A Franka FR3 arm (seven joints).
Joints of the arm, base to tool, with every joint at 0 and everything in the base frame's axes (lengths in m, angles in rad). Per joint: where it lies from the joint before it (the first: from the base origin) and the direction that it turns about. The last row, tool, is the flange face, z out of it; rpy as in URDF.
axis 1: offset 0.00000 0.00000 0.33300 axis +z
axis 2: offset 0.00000 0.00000 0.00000 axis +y
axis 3: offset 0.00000 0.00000 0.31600 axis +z
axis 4: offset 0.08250 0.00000 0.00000 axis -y
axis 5: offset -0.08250 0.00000 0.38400 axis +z
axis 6: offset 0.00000 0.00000 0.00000 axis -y
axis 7: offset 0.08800 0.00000 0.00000 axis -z
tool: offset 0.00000 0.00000 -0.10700 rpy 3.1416 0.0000 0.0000
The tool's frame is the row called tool.
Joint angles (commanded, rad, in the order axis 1, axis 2, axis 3, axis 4, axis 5, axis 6, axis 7), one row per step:
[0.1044, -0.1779, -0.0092, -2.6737, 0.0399, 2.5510, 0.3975]
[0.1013, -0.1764, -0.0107, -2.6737, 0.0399, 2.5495, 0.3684]
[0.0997, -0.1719, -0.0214, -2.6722, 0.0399, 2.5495, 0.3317]
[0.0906, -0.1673, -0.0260, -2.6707, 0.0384, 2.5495, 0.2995]
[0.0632, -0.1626, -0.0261, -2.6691, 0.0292, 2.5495, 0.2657]
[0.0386, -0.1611, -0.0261, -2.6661, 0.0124, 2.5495, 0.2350]
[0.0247, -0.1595, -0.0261, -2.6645, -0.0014, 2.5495, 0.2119]
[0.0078, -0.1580, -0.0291, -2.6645, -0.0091, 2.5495, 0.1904]
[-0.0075, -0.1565, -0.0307, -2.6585, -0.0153, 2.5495, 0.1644]
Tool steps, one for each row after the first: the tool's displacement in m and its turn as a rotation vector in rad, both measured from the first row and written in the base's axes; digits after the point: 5 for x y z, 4 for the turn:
[-0.00003, -0.00190, -0.00077, -0.0015, 0.0022, 0.0245]
[0.00077, -0.00684, -0.00207, -0.0018, 0.0043, 0.0490]
[0.00154, -0.01243, -0.00341, -0.0037, 0.0064, 0.0687]
[0.00252, -0.02374, -0.00474, -0.0108, 0.0086, 0.0824]
[0.00381, -0.03376, -0.00420, -0.0223, 0.0066, 0.1019]
[0.00436, -0.03940, -0.00425, -0.0317, 0.0066, 0.1221]
[0.00422, -0.04759, -0.00488, -0.0367, 0.0083, 0.1299]
[0.00614, -0.05465, -0.00319, -0.0418, 0.0040, 0.1439]

